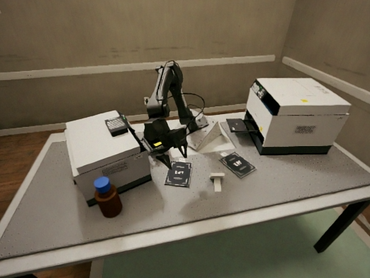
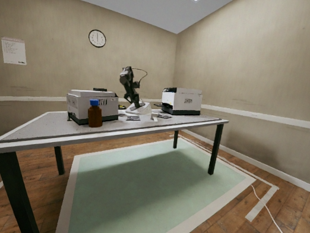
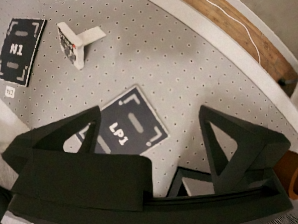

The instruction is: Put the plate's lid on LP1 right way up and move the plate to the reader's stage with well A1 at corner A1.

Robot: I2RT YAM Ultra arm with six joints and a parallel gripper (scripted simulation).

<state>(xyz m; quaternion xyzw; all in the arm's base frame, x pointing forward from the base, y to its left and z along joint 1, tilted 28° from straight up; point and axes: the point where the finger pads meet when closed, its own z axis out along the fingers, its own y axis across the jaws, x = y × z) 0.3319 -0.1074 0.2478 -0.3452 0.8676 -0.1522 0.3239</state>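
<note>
My gripper is now 280 mm past the lid, 60 mm to the left of it and 70 mm above it. Round my hand: clear well plate 280 mm behind, 60 mm to the right, 70 mm below; then brown capped bottle 40 mm ahead, 310 mm to the right, 50 mm below; then LP1 pad 70 mm behind, 20 mm to the left, 150 mm below.
</note>
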